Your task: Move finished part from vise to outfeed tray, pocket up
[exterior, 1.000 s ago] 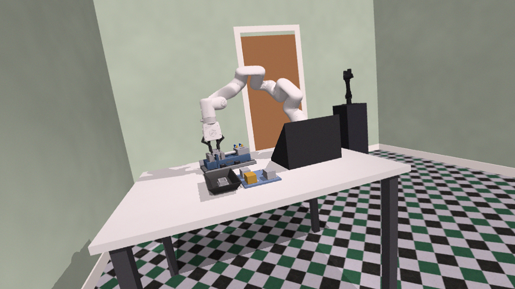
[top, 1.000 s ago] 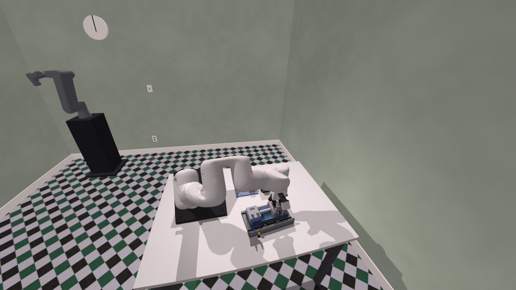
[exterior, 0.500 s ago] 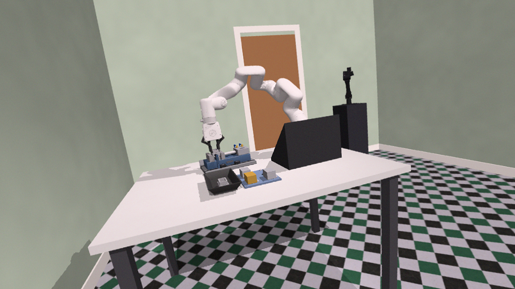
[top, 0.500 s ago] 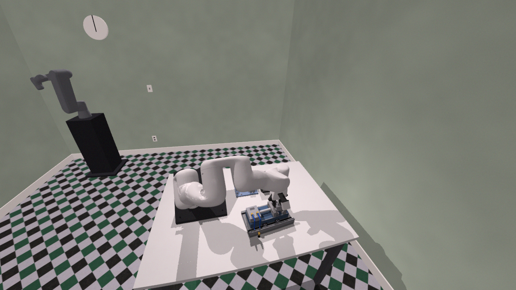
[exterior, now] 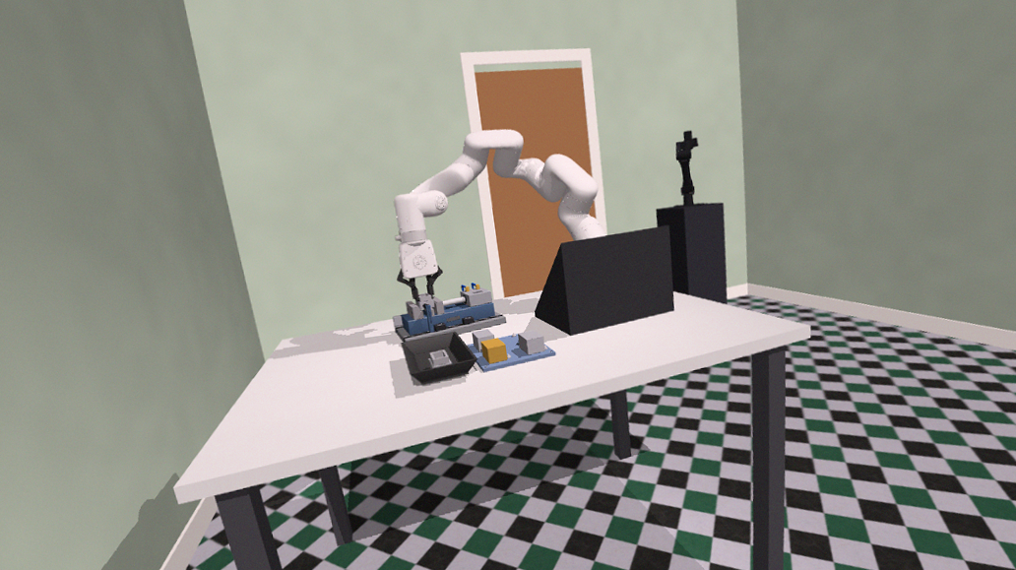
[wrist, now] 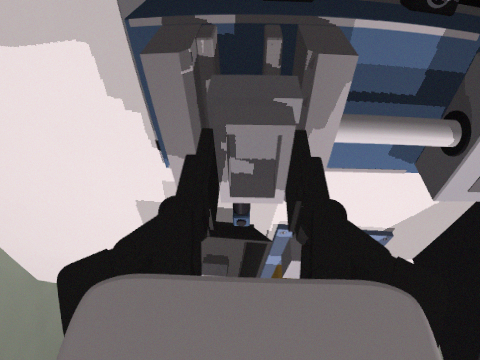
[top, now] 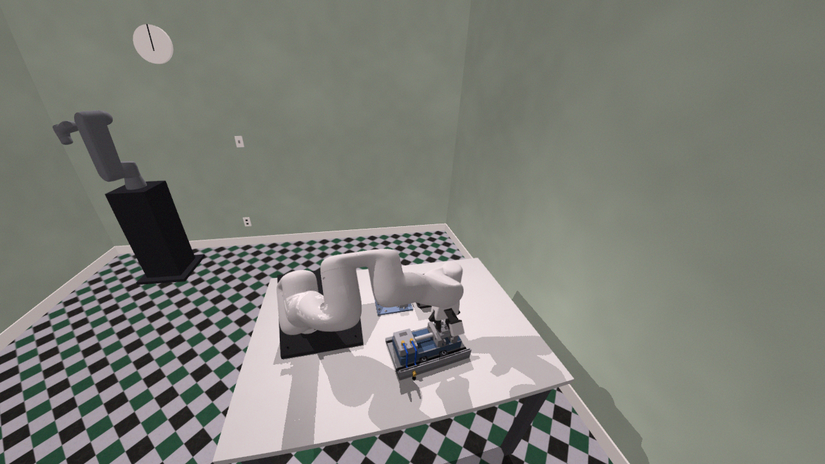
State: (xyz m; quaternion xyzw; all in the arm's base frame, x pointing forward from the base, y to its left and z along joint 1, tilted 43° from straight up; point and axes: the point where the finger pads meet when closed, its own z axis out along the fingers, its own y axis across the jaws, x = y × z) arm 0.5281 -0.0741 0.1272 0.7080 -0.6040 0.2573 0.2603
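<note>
The screw rod lies 8 cm behind my hand, 4 cm below it and 1 cm to the right of it. Also, from my hand: yellow block 36 cm to the left, 11 cm behind, 10 cm below; blue plate 31 cm to the left, 16 cm behind, 12 cm below; vise 8 cm below, 6 cm behind, 1 cm to the right.
</note>
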